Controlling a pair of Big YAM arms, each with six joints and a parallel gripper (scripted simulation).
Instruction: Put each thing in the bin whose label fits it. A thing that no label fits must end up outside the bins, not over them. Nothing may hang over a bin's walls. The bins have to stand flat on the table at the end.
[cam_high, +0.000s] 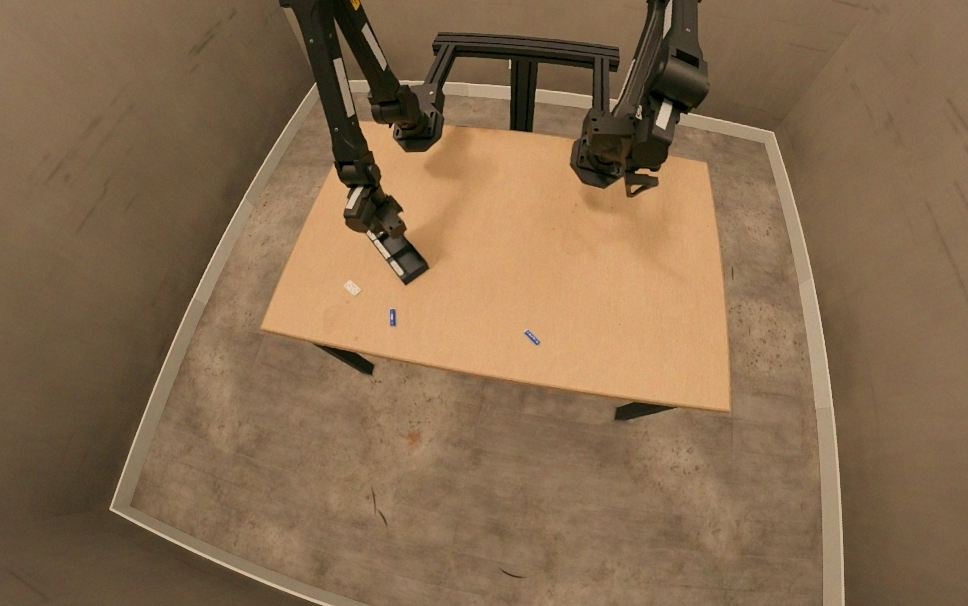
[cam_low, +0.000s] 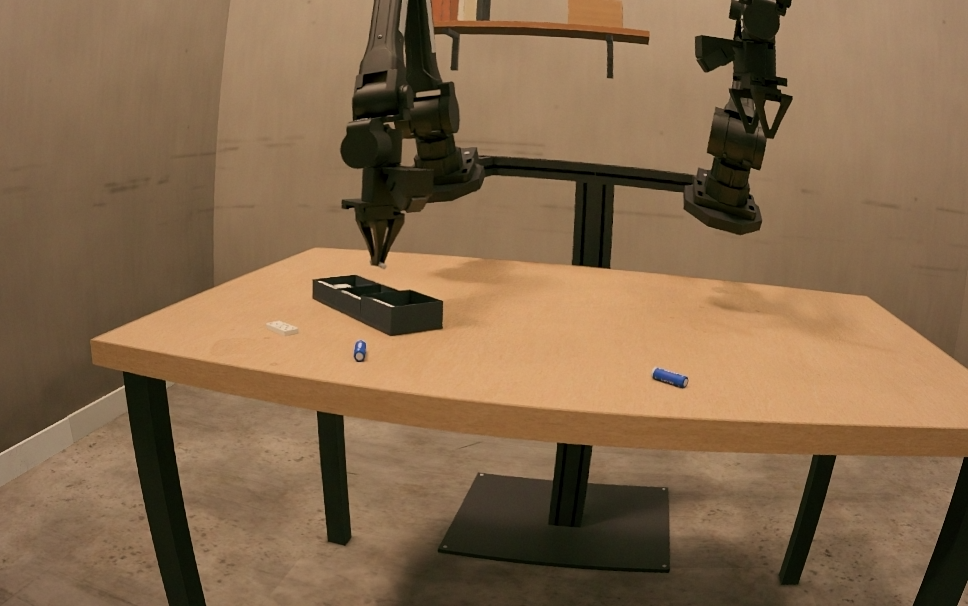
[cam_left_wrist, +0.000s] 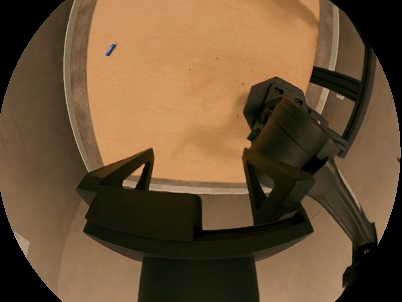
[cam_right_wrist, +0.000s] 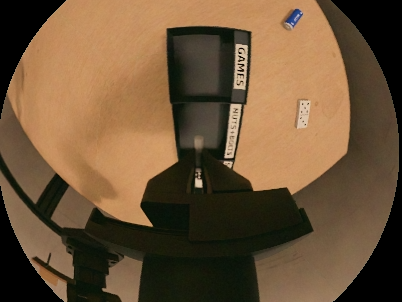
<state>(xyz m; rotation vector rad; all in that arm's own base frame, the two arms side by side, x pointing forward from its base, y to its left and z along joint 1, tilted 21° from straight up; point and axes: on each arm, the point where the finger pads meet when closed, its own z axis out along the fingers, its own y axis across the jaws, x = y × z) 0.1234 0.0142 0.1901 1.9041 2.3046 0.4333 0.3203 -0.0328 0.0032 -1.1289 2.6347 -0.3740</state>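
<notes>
Right now the white bolt is right at my right hand. The rest, counted from my right hand: green die: 130 mm to the right, 80 mm behind, 70 mm below; then eraser: 80 mm to the right, 60 mm below, 50 mm behind; then black bin tray: 60 mm below, 10 mm to the right, 10 mm ahead.
</notes>
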